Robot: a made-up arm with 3 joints. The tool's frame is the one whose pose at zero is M. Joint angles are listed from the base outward.
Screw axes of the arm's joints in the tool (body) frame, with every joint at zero. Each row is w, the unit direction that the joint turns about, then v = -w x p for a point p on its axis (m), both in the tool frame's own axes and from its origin. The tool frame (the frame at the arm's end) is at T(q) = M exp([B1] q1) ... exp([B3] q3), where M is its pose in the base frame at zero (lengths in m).
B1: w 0 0 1 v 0.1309 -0.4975 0
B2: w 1 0 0 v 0 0.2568 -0.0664
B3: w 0 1 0 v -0.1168 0 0.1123
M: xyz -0.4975 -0.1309 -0.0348 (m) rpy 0 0 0 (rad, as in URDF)
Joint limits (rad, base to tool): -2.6..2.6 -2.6..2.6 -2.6..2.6
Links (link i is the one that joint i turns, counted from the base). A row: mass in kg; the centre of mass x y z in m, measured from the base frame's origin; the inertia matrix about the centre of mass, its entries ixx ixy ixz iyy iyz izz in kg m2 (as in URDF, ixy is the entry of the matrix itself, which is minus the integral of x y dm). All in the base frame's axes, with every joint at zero. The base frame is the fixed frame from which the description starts. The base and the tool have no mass.
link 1: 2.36; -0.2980 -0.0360 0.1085; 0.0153 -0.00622 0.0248 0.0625 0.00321 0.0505
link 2: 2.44; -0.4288 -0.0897 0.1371; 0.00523 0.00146 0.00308 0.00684 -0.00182 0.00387
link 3: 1.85; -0.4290 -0.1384 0.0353; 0.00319 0 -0.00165 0.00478 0 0.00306
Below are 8 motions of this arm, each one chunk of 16 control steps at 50 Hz.
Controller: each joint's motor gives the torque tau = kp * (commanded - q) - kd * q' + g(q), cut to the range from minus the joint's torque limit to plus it. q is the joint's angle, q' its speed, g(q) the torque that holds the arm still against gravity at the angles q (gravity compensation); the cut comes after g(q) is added. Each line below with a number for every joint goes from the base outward.
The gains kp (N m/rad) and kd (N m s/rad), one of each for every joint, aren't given. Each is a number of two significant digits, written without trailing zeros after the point. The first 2 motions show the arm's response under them.
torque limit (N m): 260 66 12
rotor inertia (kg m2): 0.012 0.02 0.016
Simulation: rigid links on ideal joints. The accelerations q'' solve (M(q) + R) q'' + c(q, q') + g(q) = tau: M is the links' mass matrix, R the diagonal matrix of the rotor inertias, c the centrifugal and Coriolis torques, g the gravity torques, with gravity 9.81 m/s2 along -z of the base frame. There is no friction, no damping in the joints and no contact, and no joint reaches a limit. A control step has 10 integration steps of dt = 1/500 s. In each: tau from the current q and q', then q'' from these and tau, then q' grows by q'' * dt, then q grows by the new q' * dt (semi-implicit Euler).
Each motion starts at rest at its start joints. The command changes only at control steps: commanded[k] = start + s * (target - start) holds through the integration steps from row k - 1 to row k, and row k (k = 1, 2, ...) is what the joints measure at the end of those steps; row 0 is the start. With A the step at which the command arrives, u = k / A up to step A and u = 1 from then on. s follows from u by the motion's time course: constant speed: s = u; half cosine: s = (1 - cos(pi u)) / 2; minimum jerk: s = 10 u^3 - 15 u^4 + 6 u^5; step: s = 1 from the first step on.
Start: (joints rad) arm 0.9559 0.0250 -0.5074
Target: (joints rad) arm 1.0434 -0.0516 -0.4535
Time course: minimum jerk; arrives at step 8
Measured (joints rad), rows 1 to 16:
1: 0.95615 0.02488 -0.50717
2: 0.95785 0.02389 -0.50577
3: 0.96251 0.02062 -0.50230
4: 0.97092 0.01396 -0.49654
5: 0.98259 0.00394 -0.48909
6: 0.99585 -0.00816 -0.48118
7: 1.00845 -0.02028 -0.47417
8: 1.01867 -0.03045 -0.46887
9: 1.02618 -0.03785 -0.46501
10: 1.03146 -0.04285 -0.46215
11: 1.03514 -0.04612 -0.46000
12: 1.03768 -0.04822 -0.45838
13: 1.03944 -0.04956 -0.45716
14: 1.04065 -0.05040 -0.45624
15: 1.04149 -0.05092 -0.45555
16: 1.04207 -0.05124 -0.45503
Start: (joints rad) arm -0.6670 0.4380 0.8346
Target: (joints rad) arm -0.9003 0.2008 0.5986
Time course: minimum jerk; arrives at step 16
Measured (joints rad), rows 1 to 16:
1: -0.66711 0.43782 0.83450
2: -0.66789 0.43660 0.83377
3: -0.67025 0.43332 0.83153
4: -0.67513 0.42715 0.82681
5: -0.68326 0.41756 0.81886
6: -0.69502 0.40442 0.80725
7: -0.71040 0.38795 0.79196
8: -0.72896 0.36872 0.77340
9: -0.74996 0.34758 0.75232
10: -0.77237 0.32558 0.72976
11: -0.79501 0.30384 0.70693
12: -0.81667 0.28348 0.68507
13: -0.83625 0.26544 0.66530
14: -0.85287 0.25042 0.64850
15: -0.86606 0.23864 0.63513
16: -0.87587 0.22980 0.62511
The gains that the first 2 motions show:
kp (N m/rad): 1800 320 70
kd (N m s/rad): 120 21 4.8
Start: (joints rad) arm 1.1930 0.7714 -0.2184
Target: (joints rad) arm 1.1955 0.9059 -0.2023
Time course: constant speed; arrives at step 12
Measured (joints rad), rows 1 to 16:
1: 1.19325 0.77397 -0.21802
2: 1.19347 0.77889 -0.21737
3: 1.19364 0.78558 -0.21655
4: 1.19377 0.79357 -0.21562
5: 1.19390 0.80247 -0.21460
6: 1.19402 0.81204 -0.21350
7: 1.19415 0.82207 -0.21235
8: 1.19429 0.83244 -0.21116
9: 1.19444 0.84305 -0.20993
10: 1.19461 0.85382 -0.20867
11: 1.19478 0.86472 -0.20739
12: 1.19496 0.87571 -0.20609
13: 1.19491 0.88419 -0.20516
14: 1.19489 0.89036 -0.20450
15: 1.19492 0.89478 -0.20399
16: 1.19498 0.89794 -0.20359

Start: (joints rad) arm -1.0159 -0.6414 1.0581
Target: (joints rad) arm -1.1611 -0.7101 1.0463
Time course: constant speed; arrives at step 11
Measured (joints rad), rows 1 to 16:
1: -1.01837 -0.64356 1.05699
2: -1.02379 -0.64677 1.05597
3: -1.03149 -0.65066 1.05513
4: -1.04085 -0.65507 1.05440
5: -1.05135 -0.65990 1.05370
6: -1.06267 -0.66505 1.05299
7: -1.07455 -0.67046 1.05224
8: -1.08683 -0.67607 1.05145
9: -1.09938 -0.68183 1.05061
10: -1.11213 -0.68772 1.04974
11: -1.12501 -0.69369 1.04882
12: -1.13553 -0.69762 1.04907
13: -1.14317 -0.70054 1.04919
14: -1.14855 -0.70279 1.04906
15: -1.15232 -0.70453 1.04879
16: -1.15496 -0.70587 1.04845

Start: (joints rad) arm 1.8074 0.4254 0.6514
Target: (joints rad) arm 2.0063 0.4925 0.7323
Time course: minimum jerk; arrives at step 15
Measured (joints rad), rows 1 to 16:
1: 1.80751 0.42550 0.65143
2: 1.80827 0.42613 0.65165
3: 1.81060 0.42766 0.65238
4: 1.81541 0.43030 0.65404
5: 1.82338 0.43405 0.65693
6: 1.83483 0.43879 0.66125
7: 1.84962 0.44431 0.66701
8: 1.86722 0.45031 0.67404
9: 1.88676 0.45645 0.68200
10: 1.90710 0.46239 0.69045
11: 1.92705 0.46781 0.69889
12: 1.94541 0.47248 0.70680
13: 1.96123 0.47623 0.71374
14: 1.97389 0.47909 0.71938
15: 1.98333 0.48128 0.72361
16: 1.99011 0.48318 0.72658

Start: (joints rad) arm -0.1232 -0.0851 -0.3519
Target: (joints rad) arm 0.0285 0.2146 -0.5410
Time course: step
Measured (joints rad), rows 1 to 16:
1: -0.08837 -0.00415 -0.38514
2: -0.05683 0.05403 -0.42959
3: -0.03316 0.09543 -0.46160
4: -0.01597 0.12596 -0.48429
5: -0.00361 0.14872 -0.50041
6: 0.00529 0.16571 -0.51190
7: 0.01169 0.17836 -0.52012
8: 0.01632 0.18777 -0.52600
9: 0.01966 0.19476 -0.53022
10: 0.02208 0.19994 -0.53325
11: 0.02383 0.20378 -0.53542
12: 0.02510 0.20662 -0.53699
13: 0.02603 0.20871 -0.53811
14: 0.02670 0.21026 -0.53892
15: 0.02719 0.21141 -0.53951
16: 0.02754 0.21225 -0.53993

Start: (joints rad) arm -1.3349 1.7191 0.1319
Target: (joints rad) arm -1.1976 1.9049 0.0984
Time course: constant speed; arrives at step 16
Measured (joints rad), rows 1 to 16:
1: -1.33320 1.72197 0.13065
2: -1.32961 1.72728 0.12922
3: -1.32457 1.73431 0.12779
4: -1.31849 1.74258 0.12636
5: -1.31168 1.75176 0.12486
6: -1.30436 1.76160 0.12329
7: -1.29666 1.77193 0.12164
8: -1.28871 1.78261 0.11991
9: -1.28057 1.79354 0.11811
10: -1.27231 1.80467 0.11625
11: -1.26395 1.81592 0.11434
12: -1.25552 1.82728 0.11240
13: -1.24705 1.83871 0.11042
14: -1.23855 1.85019 0.10841
15: -1.23003 1.86170 0.10638
16: -1.22148 1.87325 0.10434

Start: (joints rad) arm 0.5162 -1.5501 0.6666
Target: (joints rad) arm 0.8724 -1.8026 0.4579
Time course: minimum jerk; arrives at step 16
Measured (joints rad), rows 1 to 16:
1: 0.51635 -1.55027 0.66659
2: 0.51743 -1.55141 0.66637
3: 0.52081 -1.55461 0.66530
4: 0.52797 -1.56082 0.66241
5: 0.54007 -1.57064 0.65676
6: 0.55778 -1.58433 0.64771
7: 0.58110 -1.60167 0.63501
8: 0.60943 -1.62210 0.61884
9: 0.64163 -1.64470 0.59980
10: 0.67611 -1.66835 0.57880
11: 0.71105 -1.69181 0.55699
12: 0.74457 -1.71385 0.53560
13: 0.77491 -1.73342 0.51583
14: 0.80071 -1.74976 0.49870
15: 0.82119 -1.76257 0.48493
16: 0.83638 -1.77217 0.47478

